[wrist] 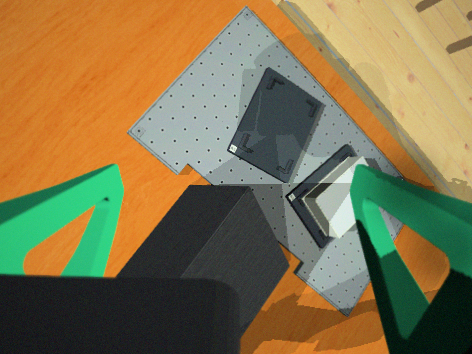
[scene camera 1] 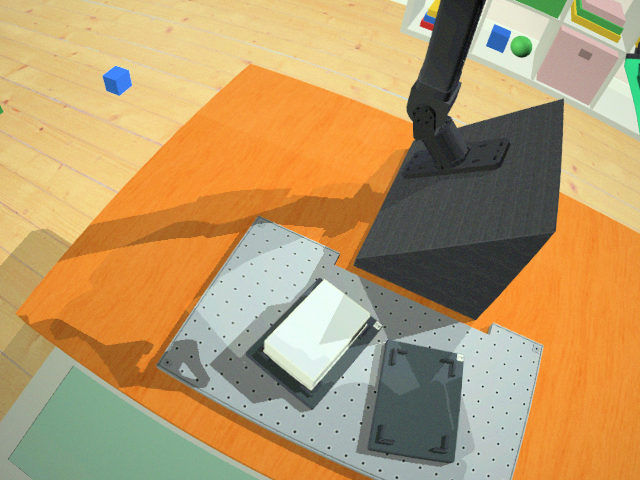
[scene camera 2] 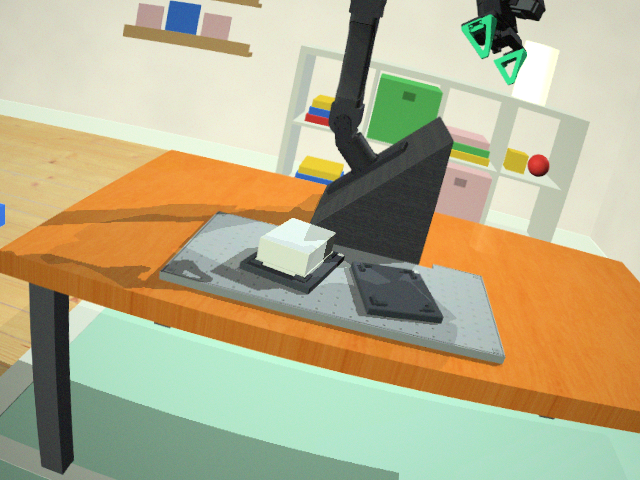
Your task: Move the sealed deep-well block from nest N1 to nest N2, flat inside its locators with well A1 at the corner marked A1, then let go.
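Frame: origin at the arm's base, x left, y ahead, z down, level; metres.
Seen in the pictures: gripper, fingertip midpoint: (wrist: 236,177) (scene camera 2: 498,71); arm's base, origin of the base link: (scene camera 1: 455,161) (scene camera 2: 368,169).
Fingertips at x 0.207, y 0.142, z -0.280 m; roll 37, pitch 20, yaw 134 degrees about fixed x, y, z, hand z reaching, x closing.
Pixels of each thing's top centre, then the offset from my fingertips to it. "pt": a spot on its surface instead. Level surfaces: height alone.
- sealed block, middle of its top: (scene camera 1: 319,327) (scene camera 2: 300,234) (wrist: 351,196) dz +0.327, dx -0.248, dy +0.222 m
- dark nest N1, middle of its top: (scene camera 1: 316,337) (scene camera 2: 296,254) (wrist: 338,195) dz +0.363, dx -0.248, dy +0.222 m
- Dark nest N2, middle of its top: (scene camera 1: 421,398) (scene camera 2: 396,284) (wrist: 280,124) dz +0.363, dx -0.078, dy +0.221 m
- small white corner label, surface spot: (scene camera 1: 460,357) (wrist: 232,148) pt dz +0.369, dx -0.052, dy +0.131 m
- grey perforated plate, middle of its top: (scene camera 1: 369,362) (scene camera 2: 342,274) (wrist: 301,169) dz +0.380, dx -0.167, dy +0.206 m
- orange table, its level: dz +0.394 m
The sealed block (scene camera 1: 315,330) (scene camera 2: 294,245) (wrist: 335,200), a white box shape, lies on dark nest N1 (scene camera 1: 311,400) (scene camera 2: 306,285) (wrist: 307,218). Its well A1 cannot be made out. Dark nest N2 (scene camera 1: 416,413) (scene camera 2: 398,291) (wrist: 280,115) beside it is empty, with L-shaped locators at its corners and a small white corner label (scene camera 1: 460,357) (wrist: 233,149). My gripper (scene camera 2: 497,69) (wrist: 236,177) is wide open and empty, high above the table and away from both nests. In the wrist view its right finger covers part of the block.
Both nests stand on a grey perforated plate (scene camera 1: 232,289) (scene camera 2: 465,310) (wrist: 190,100) on the orange table (scene camera 1: 206,139) (scene camera 2: 558,304) (wrist: 75,75). A black wedge-shaped arm base (scene camera 1: 454,206) (scene camera 2: 382,206) (wrist: 230,245) rises right behind the plate.
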